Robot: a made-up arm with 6 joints. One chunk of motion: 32 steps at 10 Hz.
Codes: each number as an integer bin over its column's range. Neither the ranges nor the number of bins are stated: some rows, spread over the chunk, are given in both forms.
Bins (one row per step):
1: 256 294 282 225 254 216
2: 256 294 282 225 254 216
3: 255 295 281 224 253 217
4: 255 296 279 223 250 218
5: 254 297 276 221 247 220
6: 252 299 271 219 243 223
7: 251 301 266 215 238 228
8: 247 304 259 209 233 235
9: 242 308 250 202 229 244
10: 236 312 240 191 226 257
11: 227 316 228 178 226 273
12: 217 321 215 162 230 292
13: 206 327 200 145 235 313
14: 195 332 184 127 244 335
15: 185 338 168 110 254 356
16: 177 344 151 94 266 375
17: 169 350 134 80 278 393
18: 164 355 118 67 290 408
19: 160 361 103 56 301 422
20: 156 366 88 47 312 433
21: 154 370 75 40 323 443
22: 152 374 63 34 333 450
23: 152 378 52 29 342 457
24: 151 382 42 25 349 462
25: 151 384 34 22 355 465
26: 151 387 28 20 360 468
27: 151 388 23 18 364 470
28: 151 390 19 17 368 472
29: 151 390 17 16 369 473
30: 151 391 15 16 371 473
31: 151 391 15 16 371 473
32: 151 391 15 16 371 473
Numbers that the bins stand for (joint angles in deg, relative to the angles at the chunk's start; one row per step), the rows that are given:
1: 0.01 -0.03 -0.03 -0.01 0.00 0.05
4: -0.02 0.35 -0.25 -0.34 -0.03 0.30
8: -0.24 1.90 -1.74 -2.64 -0.17 2.43
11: -0.79 4.23 -4.05 -7.74 -0.22 7.19
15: -1.94 8.49 -8.52 -18.93 0.00 17.60
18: -2.52 11.79 -12.24 -26.00 0.28 24.12
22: -2.85 15.47 -16.34 -31.43 0.62 29.38
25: -2.88 17.41 -18.50 -33.40 0.80 31.26
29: -2.88 18.57 -19.76 -34.39 0.91 32.27
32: -2.88 18.76 -19.91 -34.39 0.92 32.27
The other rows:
2: 0.01 -0.03 -0.03 -0.01 0.00 0.05
3: -0.02 0.16 -0.10 -0.18 -0.01 0.17
5: -0.05 0.55 -0.47 -0.67 -0.06 0.55
6: -0.10 0.94 -0.85 -1.00 -0.09 0.93
7: -0.13 1.32 -1.22 -1.66 -0.13 1.55
9: -0.38 2.68 -2.41 -3.79 -0.20 3.56
10: -0.54 3.45 -3.15 -5.60 -0.22 5.19
12: -1.06 5.20 -5.02 -10.37 -0.19 9.58
13: -1.37 6.36 -6.13 -13.17 -0.15 12.21
14: -1.67 7.33 -7.33 -16.13 -0.08 14.97
16: -2.16 9.66 -9.78 -21.56 0.09 19.98
17: -2.38 10.82 -11.05 -23.86 0.19 22.24
19: -2.63 12.95 -13.36 -27.81 0.37 25.87
20: -2.74 13.92 -14.48 -29.29 0.46 27.25
21: -2.80 14.69 -15.44 -30.44 0.54 28.51
23: -2.85 16.25 -17.16 -32.25 0.69 30.26
24: -2.88 17.02 -17.90 -32.91 0.75 30.89
26: -2.88 17.99 -18.94 -33.73 0.84 31.64
27: -2.88 18.18 -19.32 -34.06 0.87 31.89
28: -2.88 18.57 -19.61 -34.22 0.90 32.14
30: -2.88 18.76 -19.91 -34.39 0.92 32.27
31: -2.88 18.76 -19.91 -34.39 0.92 32.27

